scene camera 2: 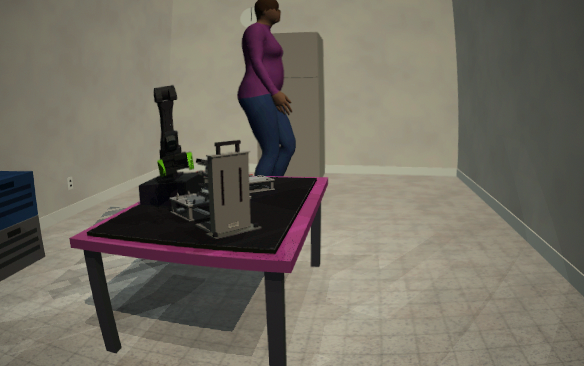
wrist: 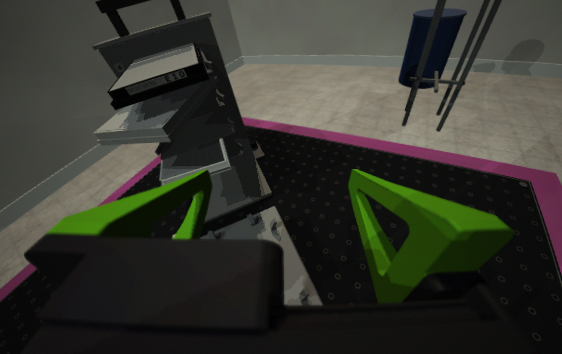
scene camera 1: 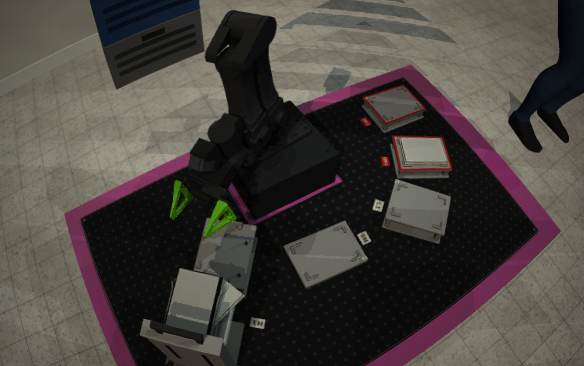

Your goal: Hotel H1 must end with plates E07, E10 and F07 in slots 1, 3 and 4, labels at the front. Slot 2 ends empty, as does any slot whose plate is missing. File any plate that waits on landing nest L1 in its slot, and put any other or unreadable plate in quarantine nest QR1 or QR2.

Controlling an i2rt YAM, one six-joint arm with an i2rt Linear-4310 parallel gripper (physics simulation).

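Pixels of known places: gripper, fingertip midpoint: [scene camera 2: 177,170] [wrist: 280,177] [scene camera 1: 187,227]; arm's base at its link origin: [scene camera 2: 171,178] [scene camera 1: 272,142].
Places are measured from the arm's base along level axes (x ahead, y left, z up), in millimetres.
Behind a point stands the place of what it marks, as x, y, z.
Hotel H1 [scene camera 1: 190,350] {370, -454, 126} [scene camera 2: 231,200] {358, -465, 13} [wrist: 175,37] {325, -456, 148} stands upright at the table's near left. A black-sided plate labelled E10 [scene camera 1: 197,285] {274, -368, 138} [wrist: 157,72] {261, -360, 138} is high in it, label towards the wrist camera. Below it a pale plate [scene camera 1: 231,299] {321, -329, 107} [wrist: 137,117] {289, -334, 107} sits turned and sticks out; its label is not readable. A third pale plate [wrist: 192,160] {277, -353, 34} lies lower, its label not visible. The slot numbers are not readable. My gripper [scene camera 1: 189,227] {130, -310, 85} [scene camera 2: 176,164] {130, -310, 85} [wrist: 280,177] {130, -310, 85} is open and empty, in front of the hotel and apart from the plates. Landing nest L1 [scene camera 1: 419,210] {356, 185, -43} bears no plate.
A pale plate [scene camera 1: 424,149] {232, 340, -38} lies on a red-rimmed quarantine nest [scene camera 1: 425,169] {275, 301, -52}; the other red-rimmed nest [scene camera 1: 394,104] {52, 407, -53} is bare. A flat nest [scene camera 1: 325,255] {289, -63, -81} tagged N6 is bare. Another bare grey nest [scene camera 1: 227,250] {165, -248, -32} [wrist: 295,280] {121, -278, -33} stands before the hotel. A person [scene camera 2: 262,90] stands behind the table.
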